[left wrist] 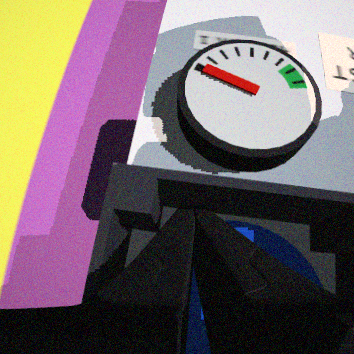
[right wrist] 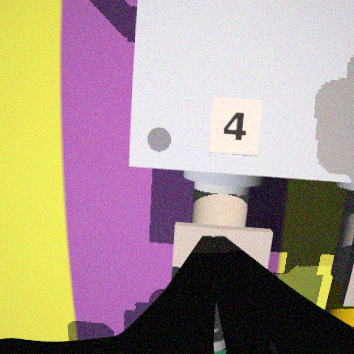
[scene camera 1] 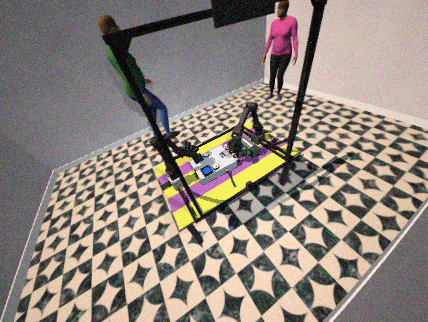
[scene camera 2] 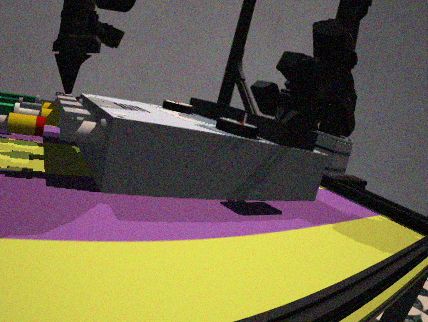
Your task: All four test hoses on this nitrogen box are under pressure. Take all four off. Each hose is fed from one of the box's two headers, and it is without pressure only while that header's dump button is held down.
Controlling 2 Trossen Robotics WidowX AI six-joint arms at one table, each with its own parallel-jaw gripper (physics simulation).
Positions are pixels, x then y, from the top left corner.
my left gripper: shut, touches a grey nitrogen box (left wrist: 272,159)
